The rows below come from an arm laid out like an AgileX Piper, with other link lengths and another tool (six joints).
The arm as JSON. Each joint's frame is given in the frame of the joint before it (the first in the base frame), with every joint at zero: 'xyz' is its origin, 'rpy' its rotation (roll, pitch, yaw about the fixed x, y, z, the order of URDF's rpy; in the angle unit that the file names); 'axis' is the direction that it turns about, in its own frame. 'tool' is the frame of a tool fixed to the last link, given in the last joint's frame.
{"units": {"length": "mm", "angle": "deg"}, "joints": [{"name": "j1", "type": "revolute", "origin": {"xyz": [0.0, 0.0, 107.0], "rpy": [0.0, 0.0, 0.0]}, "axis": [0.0, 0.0, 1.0]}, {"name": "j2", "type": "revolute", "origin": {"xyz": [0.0, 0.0, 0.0], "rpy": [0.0, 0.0, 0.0]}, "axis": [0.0, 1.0, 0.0]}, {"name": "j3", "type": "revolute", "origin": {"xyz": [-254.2, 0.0, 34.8], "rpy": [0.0, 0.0, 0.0]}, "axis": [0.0, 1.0, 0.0]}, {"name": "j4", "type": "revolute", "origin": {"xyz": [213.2, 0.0, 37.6], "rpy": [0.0, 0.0, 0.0]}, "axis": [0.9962, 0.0, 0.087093]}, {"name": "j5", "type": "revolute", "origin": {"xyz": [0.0, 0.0, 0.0], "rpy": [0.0, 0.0, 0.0]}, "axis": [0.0, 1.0, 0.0]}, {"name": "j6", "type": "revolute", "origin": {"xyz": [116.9, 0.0, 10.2], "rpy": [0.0, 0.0, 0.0]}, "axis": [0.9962, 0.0, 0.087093]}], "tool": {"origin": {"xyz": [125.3, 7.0, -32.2], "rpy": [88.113, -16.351, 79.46]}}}
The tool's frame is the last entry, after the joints.
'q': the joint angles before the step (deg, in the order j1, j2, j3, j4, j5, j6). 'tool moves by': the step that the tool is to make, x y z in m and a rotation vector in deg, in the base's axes. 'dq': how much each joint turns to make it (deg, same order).
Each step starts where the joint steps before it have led.
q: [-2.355 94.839 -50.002 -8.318 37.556 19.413]
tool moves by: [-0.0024 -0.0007 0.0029 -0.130 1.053 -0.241]
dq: [-0.003 -0.006 -0.987 0.022 2.060 -0.007]
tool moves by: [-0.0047 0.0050 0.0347 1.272 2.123 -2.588]
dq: [0.001 -3.052 -6.737 2.437 12.052 0.006]
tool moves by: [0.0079 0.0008 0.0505 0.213 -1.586 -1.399]
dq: [0.008 -3.143 -10.318 0.759 11.944 0.068]
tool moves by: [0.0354 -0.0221 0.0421 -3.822 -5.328 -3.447]
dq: [-0.963 2.234 -13.187 -4.096 5.778 2.583]
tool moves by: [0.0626 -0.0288 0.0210 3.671 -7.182 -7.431]
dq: [-7.130 9.274 -16.150 4.432 0.211 0.206]
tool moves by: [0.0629 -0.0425 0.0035 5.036 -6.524 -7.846]
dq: [-7.678 12.795 -17.952 6.177 0.096 0.769]
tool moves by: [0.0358 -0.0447 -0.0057 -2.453 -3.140 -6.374]
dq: [-2.499 9.497 -13.256 -3.220 -0.005 3.859]
